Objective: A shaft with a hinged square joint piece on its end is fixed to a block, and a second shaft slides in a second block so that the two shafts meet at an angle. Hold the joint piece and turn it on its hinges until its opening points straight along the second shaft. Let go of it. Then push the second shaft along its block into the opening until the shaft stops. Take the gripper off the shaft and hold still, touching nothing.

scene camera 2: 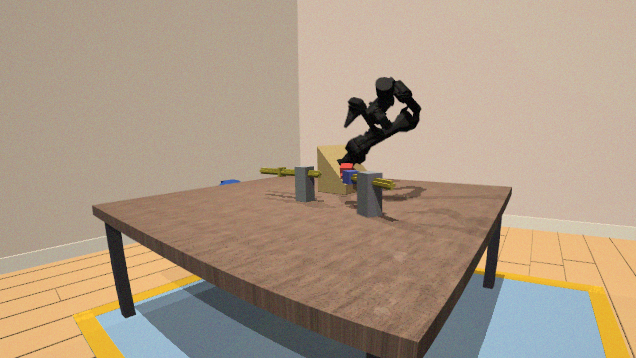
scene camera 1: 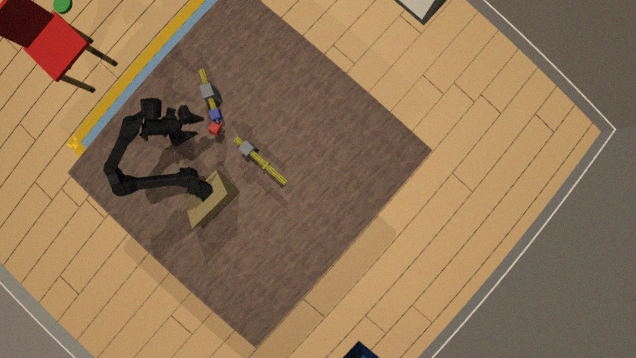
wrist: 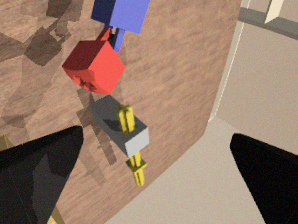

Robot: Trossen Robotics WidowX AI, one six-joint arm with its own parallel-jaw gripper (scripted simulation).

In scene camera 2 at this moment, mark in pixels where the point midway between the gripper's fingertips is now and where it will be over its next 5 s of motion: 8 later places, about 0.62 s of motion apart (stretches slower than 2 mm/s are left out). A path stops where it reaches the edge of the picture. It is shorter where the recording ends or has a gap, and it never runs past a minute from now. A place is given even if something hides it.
My gripper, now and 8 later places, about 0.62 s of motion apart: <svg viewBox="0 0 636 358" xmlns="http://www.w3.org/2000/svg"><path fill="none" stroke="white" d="M351 136L347 141L349 143L349 152L350 165L349 170L347 175L347 180L346 180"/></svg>
